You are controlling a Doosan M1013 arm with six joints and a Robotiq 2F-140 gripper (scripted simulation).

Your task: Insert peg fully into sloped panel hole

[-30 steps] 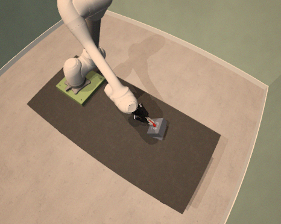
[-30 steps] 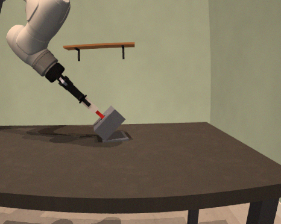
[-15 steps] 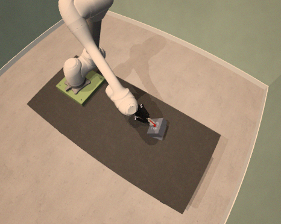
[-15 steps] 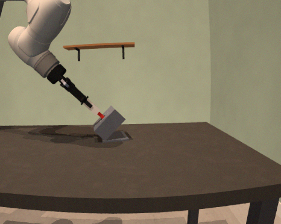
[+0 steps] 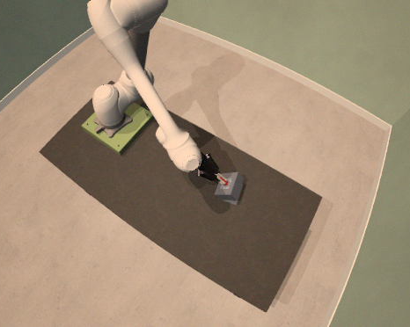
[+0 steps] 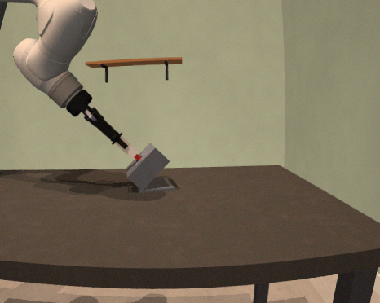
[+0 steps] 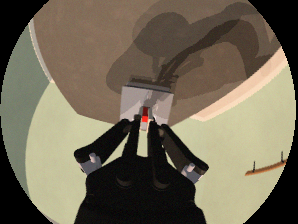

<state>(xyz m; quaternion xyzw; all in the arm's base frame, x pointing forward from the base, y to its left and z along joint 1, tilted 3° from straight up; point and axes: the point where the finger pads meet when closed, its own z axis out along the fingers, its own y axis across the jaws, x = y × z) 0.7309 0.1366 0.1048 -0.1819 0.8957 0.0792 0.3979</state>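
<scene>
The red peg is 30 mm below my hand, 20 mm ahead of it and 10 mm to the left of it.
</scene>
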